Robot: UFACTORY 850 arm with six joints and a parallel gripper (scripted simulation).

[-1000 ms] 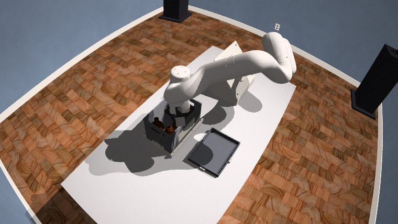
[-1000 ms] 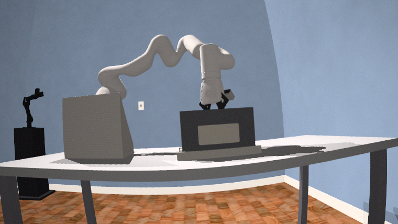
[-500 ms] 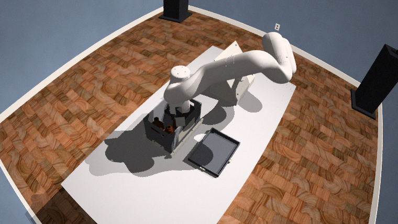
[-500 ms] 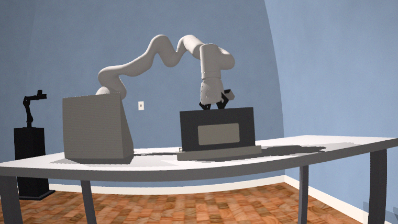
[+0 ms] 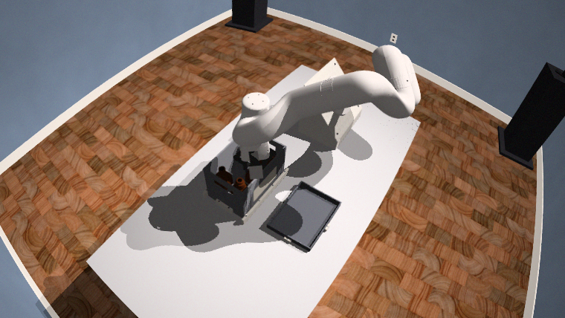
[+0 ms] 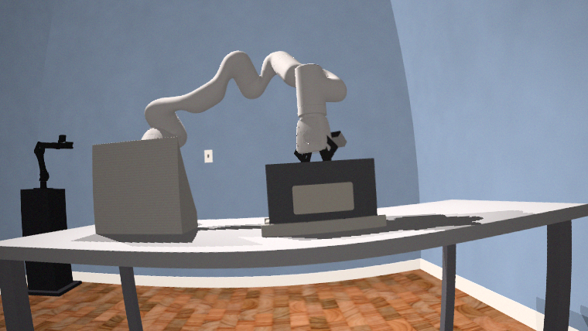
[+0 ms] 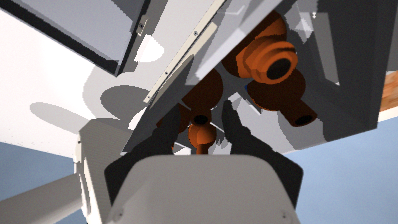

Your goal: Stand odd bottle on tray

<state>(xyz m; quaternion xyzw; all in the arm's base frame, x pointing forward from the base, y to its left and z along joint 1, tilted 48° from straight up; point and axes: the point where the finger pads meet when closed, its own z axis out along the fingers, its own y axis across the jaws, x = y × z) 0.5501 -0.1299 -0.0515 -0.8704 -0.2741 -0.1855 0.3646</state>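
The dark grey crate lies 80 mm below my hand, 50 mm to the right of it and 10 mm behind it. The rest, counted from my hand: dark tray: 230 mm to the left, 150 mm below, 10 mm ahead; then bottle: 80 mm ahead, 70 mm below, 10 mm to the right.
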